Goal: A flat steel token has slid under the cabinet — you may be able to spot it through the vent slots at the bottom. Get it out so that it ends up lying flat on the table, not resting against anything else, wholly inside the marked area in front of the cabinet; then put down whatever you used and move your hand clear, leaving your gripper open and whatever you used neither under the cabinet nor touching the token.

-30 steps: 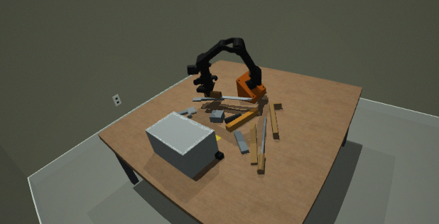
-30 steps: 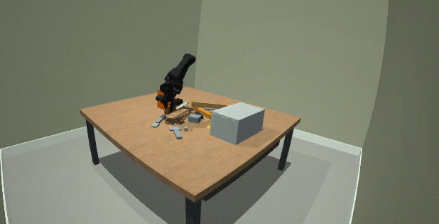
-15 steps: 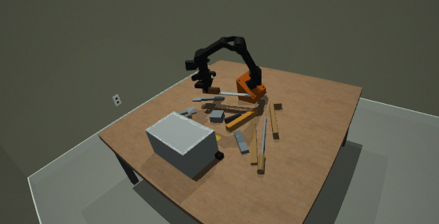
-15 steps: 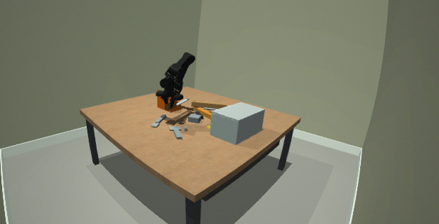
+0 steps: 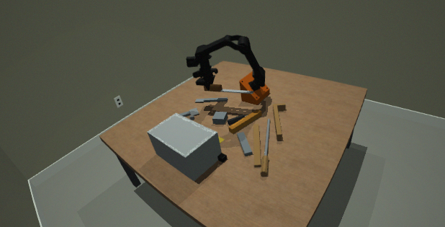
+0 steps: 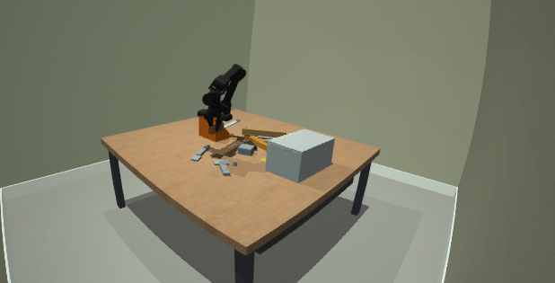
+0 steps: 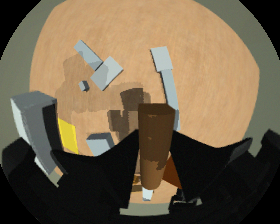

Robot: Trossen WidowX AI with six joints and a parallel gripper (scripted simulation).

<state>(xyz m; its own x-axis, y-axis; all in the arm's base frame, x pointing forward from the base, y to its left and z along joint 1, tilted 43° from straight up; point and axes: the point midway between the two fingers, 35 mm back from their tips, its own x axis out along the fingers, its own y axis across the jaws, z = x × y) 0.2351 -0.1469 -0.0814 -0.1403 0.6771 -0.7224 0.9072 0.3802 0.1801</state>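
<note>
The grey block lies 8 cm ahead of my gripper tip, 16 cm to the left of it and 11 cm below it. From my gripper tip the other things lie so: wooden stick (11 cm ahead, 46 cm to the left, 12 cm below); then orange bar (1 cm ahead, 30 cm to the left, 11 cm below); then grey t-piece (16 cm ahead, 6 cm to the right, 12 cm below).
</note>
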